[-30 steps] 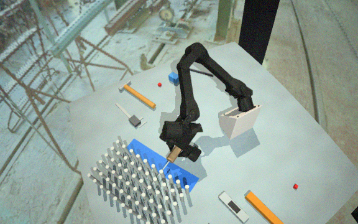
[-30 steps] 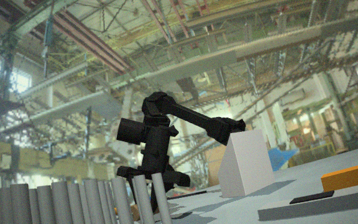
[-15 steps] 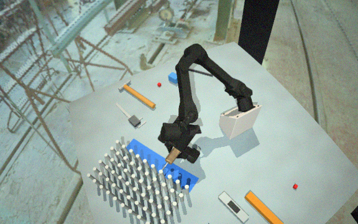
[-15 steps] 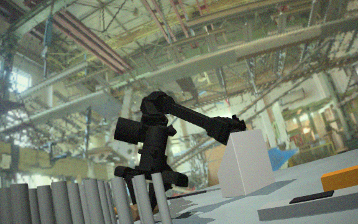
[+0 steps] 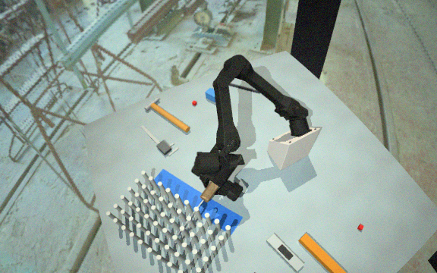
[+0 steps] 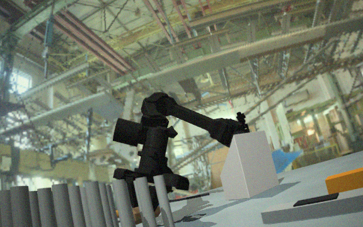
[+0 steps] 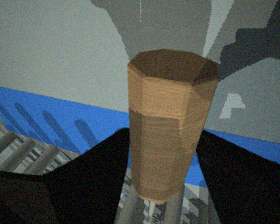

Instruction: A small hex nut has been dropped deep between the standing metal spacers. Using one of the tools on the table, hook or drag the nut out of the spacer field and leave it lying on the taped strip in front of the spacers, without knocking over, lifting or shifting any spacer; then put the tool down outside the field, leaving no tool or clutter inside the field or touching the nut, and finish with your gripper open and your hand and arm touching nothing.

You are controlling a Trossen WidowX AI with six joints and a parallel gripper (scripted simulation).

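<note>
Now: gripper tip 70 mm short of the blue taped strip and 30 mm above it. From my gripper tip the other things lie so: orange bar: 240 mm behind, 430 mm to the left, 20 mm below; then blue block: 220 mm behind, 470 mm to the right, 10 mm below; then grey block: 130 mm behind, 340 mm to the left, 20 mm below.
</note>
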